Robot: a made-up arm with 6 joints. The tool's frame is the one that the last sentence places.
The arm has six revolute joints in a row. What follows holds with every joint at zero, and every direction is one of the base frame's. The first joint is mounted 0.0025 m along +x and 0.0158 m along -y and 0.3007 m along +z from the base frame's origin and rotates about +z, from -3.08 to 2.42 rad. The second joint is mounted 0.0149 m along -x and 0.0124 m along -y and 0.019 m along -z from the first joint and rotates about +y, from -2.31 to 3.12 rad. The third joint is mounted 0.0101 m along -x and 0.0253 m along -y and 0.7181 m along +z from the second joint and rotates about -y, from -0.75 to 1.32 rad. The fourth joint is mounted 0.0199 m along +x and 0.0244 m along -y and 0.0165 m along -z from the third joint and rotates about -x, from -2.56 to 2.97 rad. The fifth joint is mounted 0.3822 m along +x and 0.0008 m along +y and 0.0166 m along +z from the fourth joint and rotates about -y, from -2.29 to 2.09 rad. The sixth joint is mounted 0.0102 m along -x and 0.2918 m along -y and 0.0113 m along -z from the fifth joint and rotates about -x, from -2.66 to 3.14 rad. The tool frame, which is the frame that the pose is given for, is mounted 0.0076 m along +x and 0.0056 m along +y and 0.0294 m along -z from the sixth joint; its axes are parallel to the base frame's.
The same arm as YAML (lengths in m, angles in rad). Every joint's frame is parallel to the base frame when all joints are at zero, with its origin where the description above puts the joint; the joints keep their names.
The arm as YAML. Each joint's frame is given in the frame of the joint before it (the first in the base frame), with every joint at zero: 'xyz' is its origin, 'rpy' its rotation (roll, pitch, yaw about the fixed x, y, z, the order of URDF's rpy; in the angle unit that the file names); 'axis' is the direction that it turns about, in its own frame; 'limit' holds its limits. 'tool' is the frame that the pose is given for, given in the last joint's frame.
units:
  length: m
  angle: rad
joints:
  - name: joint 1
    type: revolute
    origin:
      xyz: [0.0025, -0.0158, 0.3007]
      rpy: [0.0, 0.0, 0.0]
    axis: "+z"
    limit:
      lower: -3.08
      upper: 2.42
  - name: joint 2
    type: revolute
    origin:
      xyz: [-0.0149, -0.0124, -0.019]
      rpy: [0.0, 0.0, 0.0]
    axis: "+y"
    limit:
      lower: -2.31
      upper: 3.12
  - name: joint 3
    type: revolute
    origin:
      xyz: [-0.0101, -0.0253, 0.7181]
      rpy: [0.0, 0.0, 0.0]
    axis: "-y"
    limit:
      lower: -0.75
      upper: 1.32
  - name: joint 4
    type: revolute
    origin:
      xyz: [0.0199, -0.0244, -0.0165]
      rpy: [0.0, 0.0, 0.0]
    axis: "-x"
    limit:
      lower: -2.56
      upper: 2.97
  - name: joint 5
    type: revolute
    origin:
      xyz: [0.3822, 0.0008, 0.0166]
      rpy: [0.0, 0.0, 0.0]
    axis: "-y"
    limit:
      lower: -2.29
      upper: 2.09
  - name: joint 6
    type: revolute
    origin:
      xyz: [-0.0102, -0.2918, -0.0113]
      rpy: [0.0, 0.0, 0.0]
    axis: "-x"
    limit:
      lower: -2.66
      upper: 3.14
tool:
  origin:
    xyz: [0.0076, 0.0056, -0.0294]
    rpy: [0.0, 0.0, 0.0]

